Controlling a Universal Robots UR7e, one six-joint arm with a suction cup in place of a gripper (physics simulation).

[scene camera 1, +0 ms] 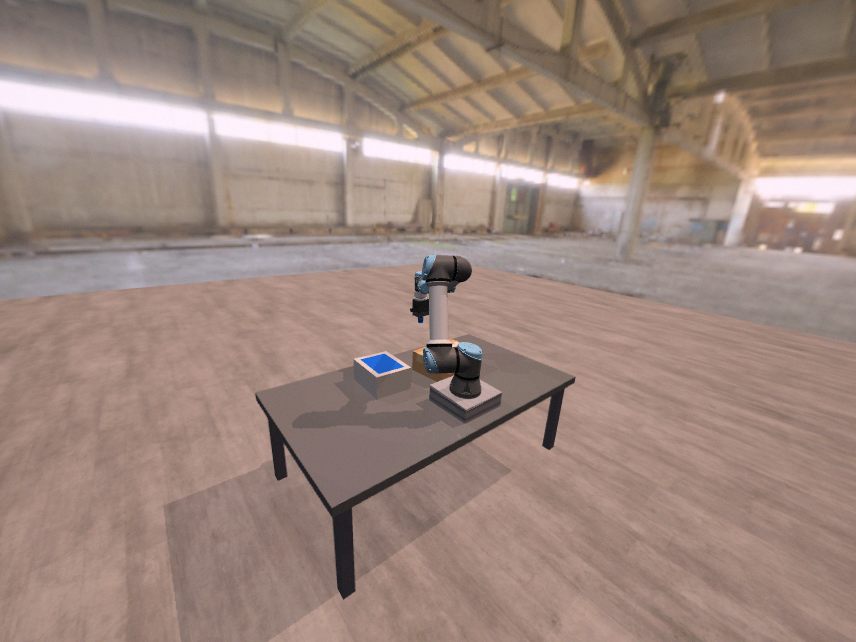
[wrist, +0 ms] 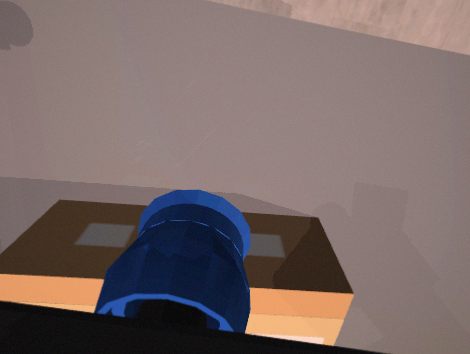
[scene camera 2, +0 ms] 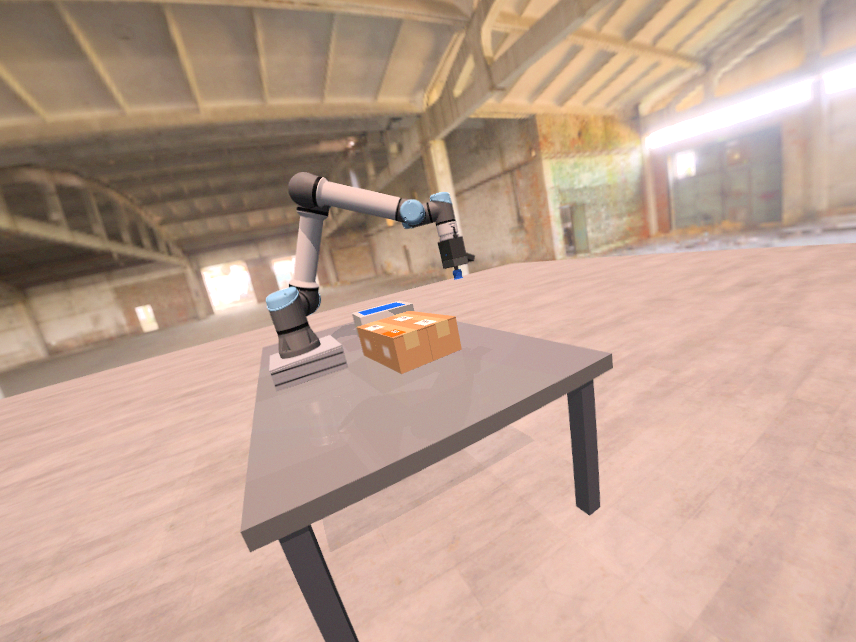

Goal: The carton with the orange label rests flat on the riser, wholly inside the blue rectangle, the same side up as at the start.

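Where they show: hand, its tool point: point(scene camera 1: 420, 322) point(wrist: 194, 238) point(scene camera 2: 458, 278); arm's base, origin of its link: point(scene camera 1: 465, 389) point(scene camera 2: 301, 350).
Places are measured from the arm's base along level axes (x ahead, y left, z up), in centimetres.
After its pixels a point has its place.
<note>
The carton with the orange label point(scene camera 2: 414, 354) {x 28.9, y -37.4, z -3.6 cm} is at the near corner of a tight block of brown cartons on the table, label on top. The block shows partly behind the arm in scene camera 1, where I cannot single out this carton. In the wrist view its orange label does not show. The grey riser point(scene camera 1: 394, 383) {x 28.6, y 20.5, z -2.1 cm} point(scene camera 2: 367, 317) {x 30.8, y 10.4, z 3.3 cm} stands beside the block, with the blue rectangle point(scene camera 1: 382, 363) {x 40.4, y 19.6, z 4.1 cm} point(scene camera 2: 382, 308) {x 41.2, y 18.4, z 4.1 cm} on its top. My gripper point(scene camera 1: 420, 319) point(scene camera 2: 457, 275) point(wrist: 195, 215), a blue suction cup, hangs well above the cartons, open, with nothing on it.
The other cartons point(scene camera 1: 419, 360) {x 38.8, y -4.6, z -0.2 cm} point(scene camera 2: 445, 336) point(wrist: 50, 240) {x 44.8, y -7.4, z -0.7 cm} touch each other in the block; a shaded side face shows in the wrist view. The arm's base plate point(scene camera 1: 485, 402) {x -11.4, y -1.5, z -1.9 cm} point(scene camera 2: 311, 371) {x 0.5, y -13.5, z -5.1 cm} is near the block. All stand on the dark table point(scene camera 1: 331, 456) {x 5.9, y 66.4, z -7.9 cm} point(scene camera 2: 414, 428) {x 12.6, y -68.3, z -7.9 cm} point(wrist: 300, 125) {x 57.9, y -31.0, z -7.9 cm}.
</note>
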